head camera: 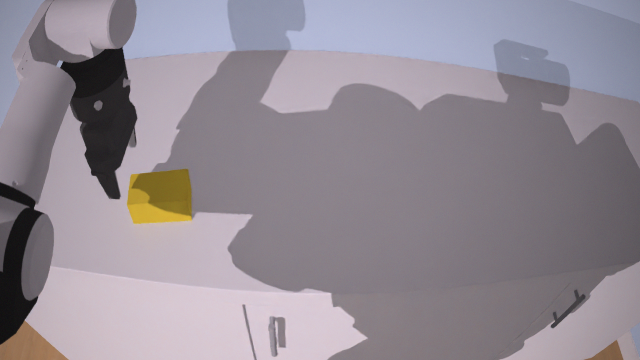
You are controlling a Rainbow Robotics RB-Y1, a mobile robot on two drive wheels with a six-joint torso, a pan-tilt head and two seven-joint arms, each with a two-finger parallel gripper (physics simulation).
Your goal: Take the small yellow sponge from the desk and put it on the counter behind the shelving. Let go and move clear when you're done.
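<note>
The small yellow sponge is a yellow block lying on the light counter, towards the left of the head camera view. It is partly in shadow. My left gripper is black, points down and is just to the left of the sponge in the picture. Its fingers are open and apart from the sponge, with nothing between them. One finger is mostly hidden behind the gripper body. My right gripper does not show in the head camera view.
The blue wall rises behind the counter. Cabinet doors with a left handle and a right handle are below its front edge. The robot's shadow covers much of the counter. Wooden floor shows at lower left.
</note>
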